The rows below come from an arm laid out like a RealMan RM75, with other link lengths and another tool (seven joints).
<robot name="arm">
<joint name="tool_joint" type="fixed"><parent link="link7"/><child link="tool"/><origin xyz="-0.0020 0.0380 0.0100" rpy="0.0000 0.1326 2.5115"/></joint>
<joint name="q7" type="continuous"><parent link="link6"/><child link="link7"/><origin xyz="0.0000 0.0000 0.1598"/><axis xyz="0 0 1"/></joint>
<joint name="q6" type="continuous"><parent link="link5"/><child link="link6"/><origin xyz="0.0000 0.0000 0.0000"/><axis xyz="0 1 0"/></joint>
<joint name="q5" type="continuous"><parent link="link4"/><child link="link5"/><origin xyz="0.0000 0.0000 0.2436"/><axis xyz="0 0 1"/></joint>
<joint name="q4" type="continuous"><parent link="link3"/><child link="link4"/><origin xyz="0.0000 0.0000 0.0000"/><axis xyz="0 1 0"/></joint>
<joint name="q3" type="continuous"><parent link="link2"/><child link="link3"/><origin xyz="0.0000 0.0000 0.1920"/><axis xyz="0 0 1"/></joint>
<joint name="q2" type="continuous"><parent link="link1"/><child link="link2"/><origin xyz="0.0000 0.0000 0.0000"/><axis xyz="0 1 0"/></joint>
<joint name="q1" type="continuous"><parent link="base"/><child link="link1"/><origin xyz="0.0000 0.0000 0.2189"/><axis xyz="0 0 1"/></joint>
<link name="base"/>
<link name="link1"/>
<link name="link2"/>
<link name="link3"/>
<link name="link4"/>
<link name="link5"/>
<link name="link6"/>
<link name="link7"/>
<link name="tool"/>
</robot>
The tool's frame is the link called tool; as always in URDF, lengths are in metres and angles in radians. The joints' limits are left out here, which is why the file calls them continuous.
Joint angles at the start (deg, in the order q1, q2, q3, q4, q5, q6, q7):
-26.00, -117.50, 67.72, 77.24, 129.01, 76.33, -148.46
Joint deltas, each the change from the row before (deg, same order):
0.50, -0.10, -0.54, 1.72, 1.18, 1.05, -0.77
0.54, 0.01, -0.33, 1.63, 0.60, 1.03, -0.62
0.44, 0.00, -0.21, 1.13, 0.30, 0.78, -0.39
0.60, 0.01, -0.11, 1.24, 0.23, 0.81, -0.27
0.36, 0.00, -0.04, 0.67, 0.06, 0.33, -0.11
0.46, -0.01, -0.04, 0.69, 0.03, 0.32, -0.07
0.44, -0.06, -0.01, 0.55, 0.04, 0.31, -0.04
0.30, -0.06, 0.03, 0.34, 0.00, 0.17, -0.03
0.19, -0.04, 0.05, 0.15, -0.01, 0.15, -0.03
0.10, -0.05, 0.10, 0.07, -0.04, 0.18, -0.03
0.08, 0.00, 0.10, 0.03, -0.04, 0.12, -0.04
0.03, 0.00, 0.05, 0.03, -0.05, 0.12, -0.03
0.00, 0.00, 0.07, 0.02, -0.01, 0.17, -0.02
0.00, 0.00, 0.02, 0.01, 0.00, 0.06, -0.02
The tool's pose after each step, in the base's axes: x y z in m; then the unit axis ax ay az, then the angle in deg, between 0 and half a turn. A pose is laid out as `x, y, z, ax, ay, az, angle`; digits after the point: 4 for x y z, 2 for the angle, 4 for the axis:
-0.1215, 0.3665, 0.0270, -0.7060, 0.6909, 0.1556, 169.68
-0.1211, 0.3644, 0.0319, -0.7062, 0.6896, 0.1604, 169.88
-0.1209, 0.3624, 0.0351, -0.7066, 0.6886, 0.1628, 170.03
-0.1210, 0.3598, 0.0382, -0.7064, 0.6883, 0.1651, 170.25
-0.1210, 0.3585, 0.0398, -0.7061, 0.6882, 0.1665, 170.28
-0.1215, 0.3570, 0.0415, -0.7061, 0.6879, 0.1679, 170.31
-0.1222, 0.3553, 0.0424, -0.7065, 0.6874, 0.1685, 170.39
-0.1225, 0.3542, 0.0427, -0.7069, 0.6870, 0.1685, 170.44
-0.1229, 0.3534, 0.0426, -0.7075, 0.6865, 0.1678, 170.53
-0.1229, 0.3524, 0.0420, -0.7079, 0.6865, 0.1661, 170.68
-0.1230, 0.3518, 0.0415, -0.7082, 0.6864, 0.1650, 170.81
-0.1229, 0.3513, 0.0412, -0.7084, 0.6865, 0.1640, 170.90
-0.1227, 0.3508, 0.0408, -0.7084, 0.6868, 0.1628, 171.06
-0.1226, 0.3506, 0.0407, -0.7085, 0.6868, 0.1624, 171.11

